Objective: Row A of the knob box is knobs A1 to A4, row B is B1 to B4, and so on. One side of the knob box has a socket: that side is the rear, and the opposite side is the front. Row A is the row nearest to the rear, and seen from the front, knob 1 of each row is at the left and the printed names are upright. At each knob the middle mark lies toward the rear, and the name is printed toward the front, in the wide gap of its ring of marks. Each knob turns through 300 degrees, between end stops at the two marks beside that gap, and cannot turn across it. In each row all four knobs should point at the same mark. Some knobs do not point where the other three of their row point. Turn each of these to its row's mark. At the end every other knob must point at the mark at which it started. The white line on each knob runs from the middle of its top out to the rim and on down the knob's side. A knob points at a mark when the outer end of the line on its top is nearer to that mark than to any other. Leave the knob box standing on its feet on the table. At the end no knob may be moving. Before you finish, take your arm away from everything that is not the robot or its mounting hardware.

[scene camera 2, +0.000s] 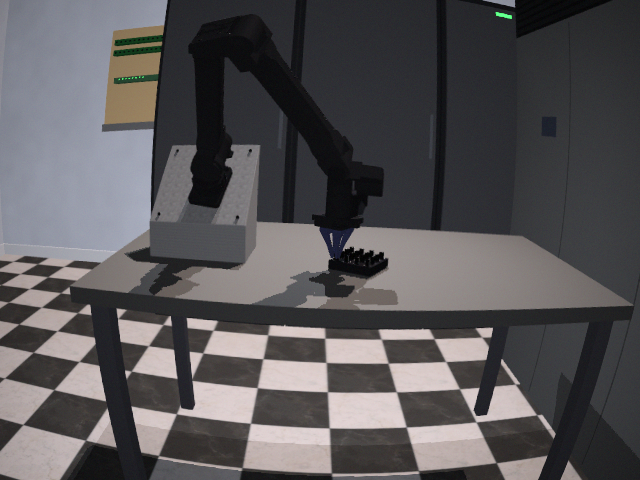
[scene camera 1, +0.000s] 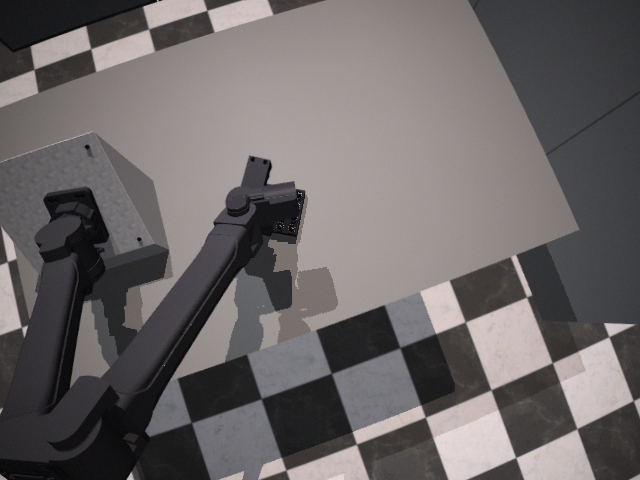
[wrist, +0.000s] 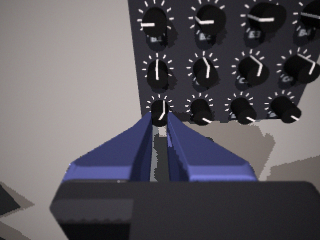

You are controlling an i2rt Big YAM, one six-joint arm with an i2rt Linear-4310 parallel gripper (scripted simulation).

Labels:
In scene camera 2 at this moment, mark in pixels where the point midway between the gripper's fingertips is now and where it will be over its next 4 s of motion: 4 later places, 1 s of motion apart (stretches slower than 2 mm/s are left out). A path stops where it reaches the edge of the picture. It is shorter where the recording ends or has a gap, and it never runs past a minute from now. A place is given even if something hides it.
My gripper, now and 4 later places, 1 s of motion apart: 335, 258; 334, 257; 333, 257; 333, 257; 335, 243

